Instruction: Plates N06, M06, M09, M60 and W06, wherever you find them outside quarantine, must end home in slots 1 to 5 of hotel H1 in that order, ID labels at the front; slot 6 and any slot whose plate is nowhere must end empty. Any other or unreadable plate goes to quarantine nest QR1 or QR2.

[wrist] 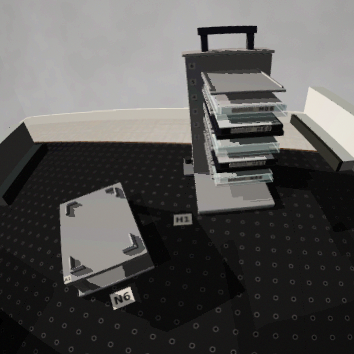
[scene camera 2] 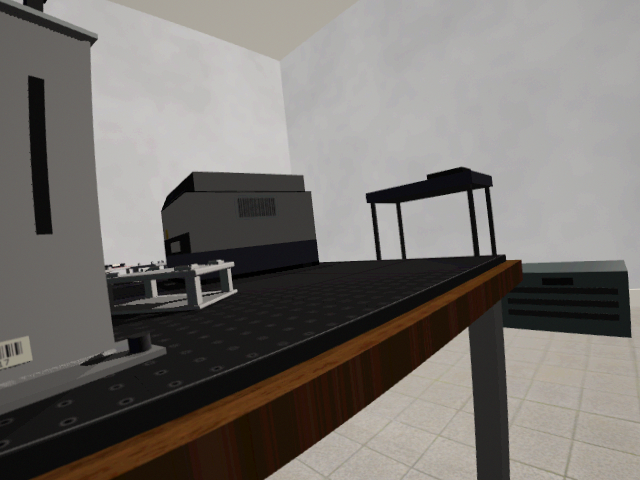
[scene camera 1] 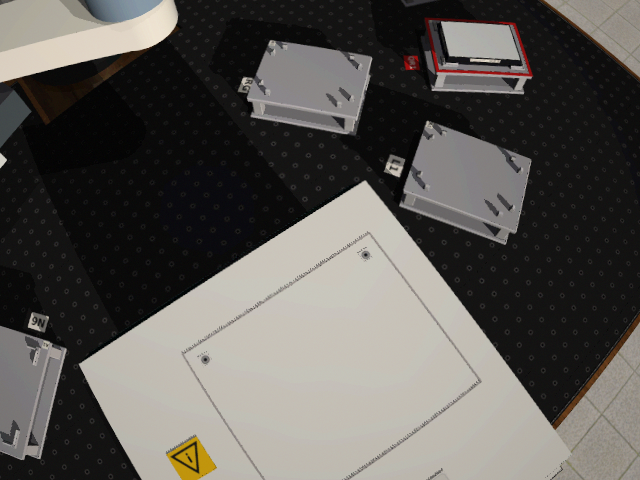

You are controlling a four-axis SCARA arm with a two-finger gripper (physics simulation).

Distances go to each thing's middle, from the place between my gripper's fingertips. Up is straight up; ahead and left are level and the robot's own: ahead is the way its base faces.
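Scene:
I consider the shelf point(wrist: 237, 80) first: it is 21 cm to the right of my hand, 4 cm behind it and 4 cm below it. The white box point(scene camera 1: 319, 358) is 46 cm ahead of my hand, and the box is 13 cm below my hand and 26 cm to the left of it.

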